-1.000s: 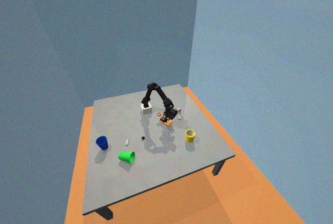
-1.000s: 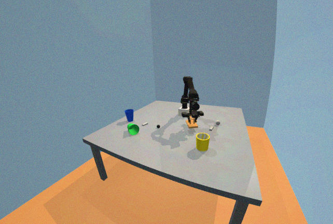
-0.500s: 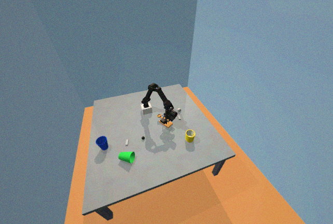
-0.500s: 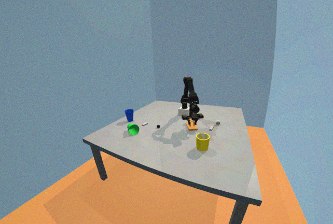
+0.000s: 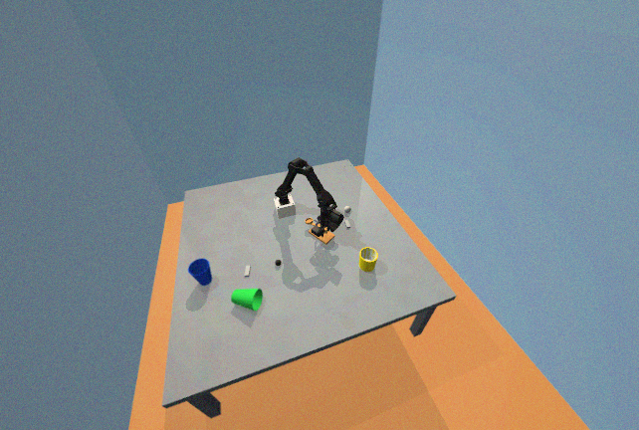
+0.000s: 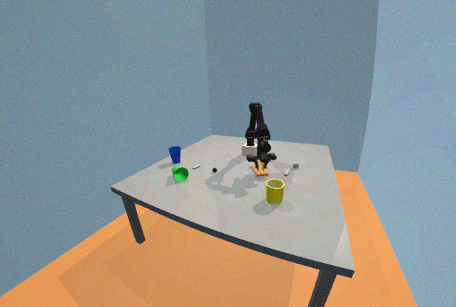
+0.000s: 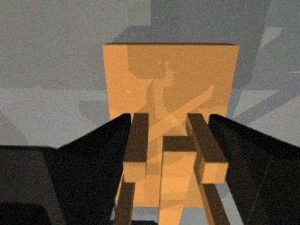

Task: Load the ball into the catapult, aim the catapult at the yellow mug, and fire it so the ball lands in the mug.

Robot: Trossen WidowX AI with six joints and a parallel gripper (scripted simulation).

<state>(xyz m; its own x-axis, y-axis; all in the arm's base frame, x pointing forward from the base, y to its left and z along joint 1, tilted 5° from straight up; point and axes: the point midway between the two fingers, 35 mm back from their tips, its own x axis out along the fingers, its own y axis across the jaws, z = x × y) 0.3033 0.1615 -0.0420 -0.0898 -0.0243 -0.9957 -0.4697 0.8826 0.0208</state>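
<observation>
Now: the black ball 30 cm to the right of my gripper tip, 8 cm ahead of it and 2 cm below it. Round my gripper tip: orange catapult 7 cm behind, 2 cm to the right, 2 cm above; yellow mug 26 cm ahead, 13 cm to the left; pale grey ball 22 cm to the left, 15 cm behind, 1 cm below.
</observation>
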